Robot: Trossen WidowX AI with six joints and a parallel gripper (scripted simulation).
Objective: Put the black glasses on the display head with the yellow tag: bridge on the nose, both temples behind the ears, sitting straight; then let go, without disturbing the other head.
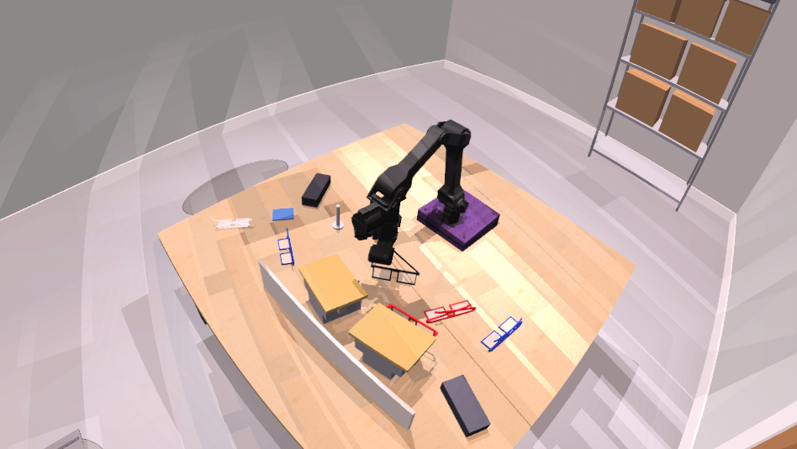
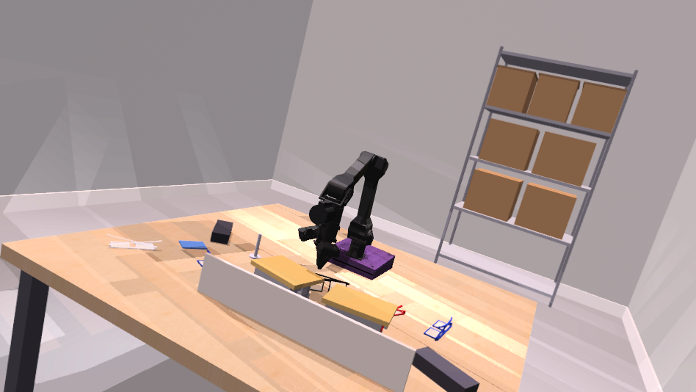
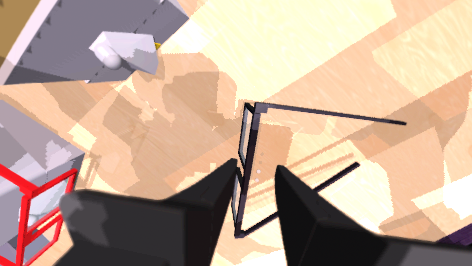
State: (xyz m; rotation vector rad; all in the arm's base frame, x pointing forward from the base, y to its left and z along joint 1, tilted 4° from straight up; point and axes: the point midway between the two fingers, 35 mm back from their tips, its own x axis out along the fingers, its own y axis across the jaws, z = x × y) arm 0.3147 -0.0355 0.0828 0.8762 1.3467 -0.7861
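Now: gripper tip 25 cm to the left of the post, 8 cm past it and 5 cm above it. The rest, counted from my gripper tip: blue card: 44 cm to the right, 7 cm below, 1 cm ahead; then wall panel: 32 cm ahead, 7 cm to the left, 2 cm below.
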